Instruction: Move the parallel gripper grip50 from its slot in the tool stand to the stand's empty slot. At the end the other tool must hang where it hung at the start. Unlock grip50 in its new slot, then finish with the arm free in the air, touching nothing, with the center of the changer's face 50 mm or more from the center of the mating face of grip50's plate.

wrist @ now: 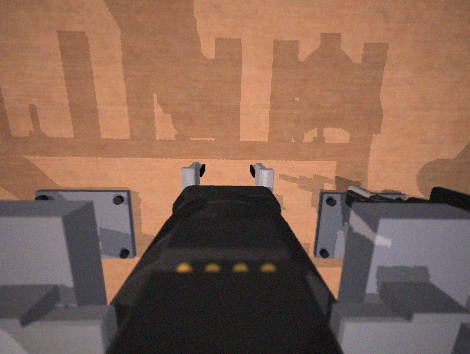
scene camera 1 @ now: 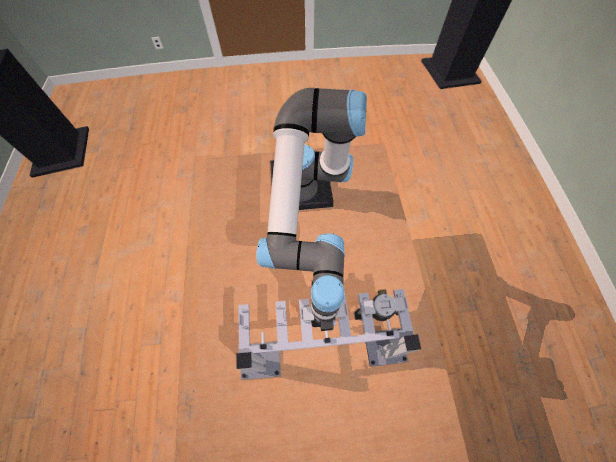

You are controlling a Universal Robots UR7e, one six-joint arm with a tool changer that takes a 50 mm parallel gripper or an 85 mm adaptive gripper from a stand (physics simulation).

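Seen in the pictures: arm's base, link origin: (scene camera 1: 301, 187).
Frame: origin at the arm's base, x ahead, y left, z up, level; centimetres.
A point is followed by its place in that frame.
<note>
The tool stand (scene camera 1: 300, 344) @[y -15.2, x 68.4, z 24.5 cm] has three slots side by side. The arm holds grip50 (scene camera 1: 326, 324) @[y -7.2, x 65.7, z 30.8 cm] (wrist: 225, 310) upright at the middle slot, between its two fork arms. Grip50's fingers (wrist: 227, 171) point down and stand apart with nothing between them; they are hidden in the scene view. In the wrist view, the plate's grey wings (wrist: 57, 327) @[y -10.2, x 58.7, z 25.1 cm] (wrist: 400, 327) @[y -1.7, x 60.1, z 25.1 cm] lie over the fork arms (wrist: 30, 240) @[y -10.7, x 56.6, z 24.5 cm] (wrist: 425, 240) @[y -0.6, x 58.0, z 24.5 cm]; whether they touch is unclear. The left slot (scene camera 1: 243, 332) @[y -30.4, x 61.5, z 24.5 cm] is empty. The other tool (scene camera 1: 385, 305) @[y 11.6, x 63.7, z 25.1 cm] hangs in the right slot; part of it shows in the wrist view (wrist: 450, 198) @[y 15.7, x 63.9, z 10.4 cm].
The stand's feet (scene camera 1: 261, 366) @[y -29.0, x 70.4, z 8.8 cm] (scene camera 1: 387, 354) @[y 12.6, x 76.5, z 5.4 cm] (wrist: 116, 225) @[y -25.8, x 67.8, z -2.5 cm] (wrist: 327, 225) @[y 9.4, x 72.6, z -2.5 cm] are bolted down on both sides. A short upright pin (scene camera 1: 262, 339) @[y -25.2, x 64.8, z 25.7 cm] stands at the left slot, with similar pins at the other slots. The robot base (scene camera 1: 317, 197) @[y 6.0, x 6.8, z 0.0 cm] is behind the stand. Two dark pillars (scene camera 1: 37, 117) (scene camera 1: 462, 45) stand farther back.
</note>
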